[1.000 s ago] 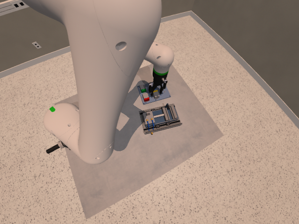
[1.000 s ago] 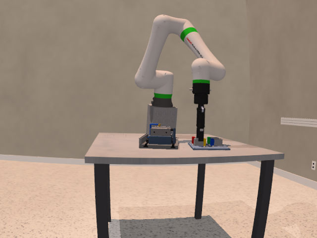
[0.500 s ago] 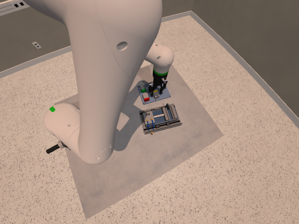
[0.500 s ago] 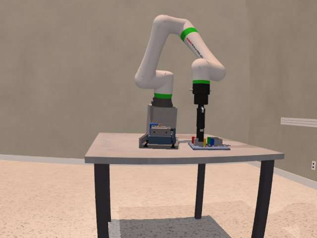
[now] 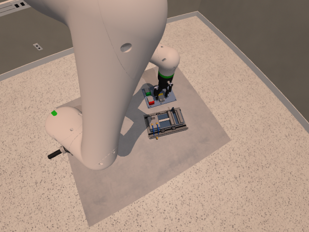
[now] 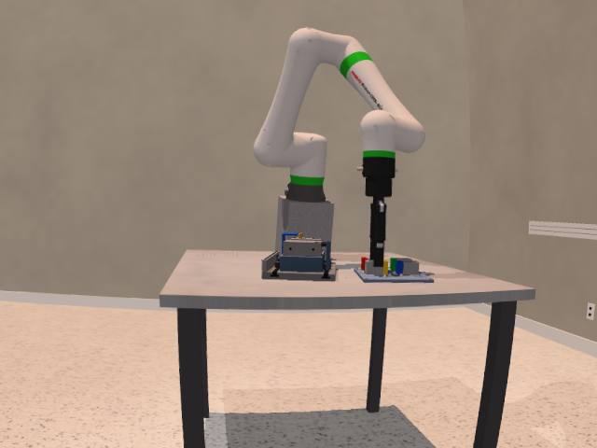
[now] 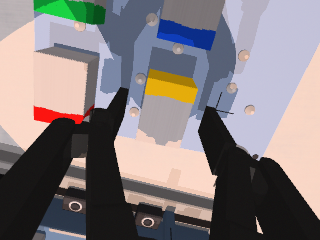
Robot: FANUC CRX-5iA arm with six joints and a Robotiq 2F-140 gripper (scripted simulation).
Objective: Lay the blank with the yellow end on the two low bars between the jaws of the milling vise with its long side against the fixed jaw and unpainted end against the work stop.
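Now: hand 3 cm above the yellow-ended blank. The rest, counted from my hand: blue-ended blank 3 cm ahead, 9 cm to the left, 3 cm below; plate 1 cm ahead, 4 cm to the left, 6 cm below; red-ended blank 9 cm behind, 3 cm to the left, 3 cm below.
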